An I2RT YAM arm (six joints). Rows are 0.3 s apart.
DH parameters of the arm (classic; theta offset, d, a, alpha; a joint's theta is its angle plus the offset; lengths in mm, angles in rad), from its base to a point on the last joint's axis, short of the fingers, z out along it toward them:
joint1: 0 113.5 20 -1.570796
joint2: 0 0 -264 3.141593
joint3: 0.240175 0 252.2 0
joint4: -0.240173 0 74 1.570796
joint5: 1.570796 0 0 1.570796
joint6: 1.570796 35.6 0 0
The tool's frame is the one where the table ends.
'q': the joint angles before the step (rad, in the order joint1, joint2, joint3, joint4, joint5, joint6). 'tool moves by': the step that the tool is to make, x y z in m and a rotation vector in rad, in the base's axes. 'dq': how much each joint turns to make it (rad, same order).
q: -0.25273, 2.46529, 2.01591, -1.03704, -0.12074, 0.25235
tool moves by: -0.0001, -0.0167, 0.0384, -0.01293, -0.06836, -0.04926
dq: -0.03360, -0.04627, 0.06654, -0.04148, -0.00382, 0.01637
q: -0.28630, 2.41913, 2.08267, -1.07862, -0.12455, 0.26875
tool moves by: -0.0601, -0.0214, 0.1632, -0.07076, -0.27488, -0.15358
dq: -0.08621, -0.34733, 0.04062, -0.09612, -0.00077, 0.07172
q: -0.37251, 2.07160, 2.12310, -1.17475, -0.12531, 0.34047
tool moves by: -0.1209, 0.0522, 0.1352, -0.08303, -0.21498, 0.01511
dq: 0.01528, -0.41354, -0.00299, -0.18014, 0.00077, -0.00037
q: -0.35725, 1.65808, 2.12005, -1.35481, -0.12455, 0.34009
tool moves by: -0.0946, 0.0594, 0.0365, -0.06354, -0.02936, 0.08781
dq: 0.12699, -0.27642, -0.06285, -0.16741, 0.06520, -0.00385
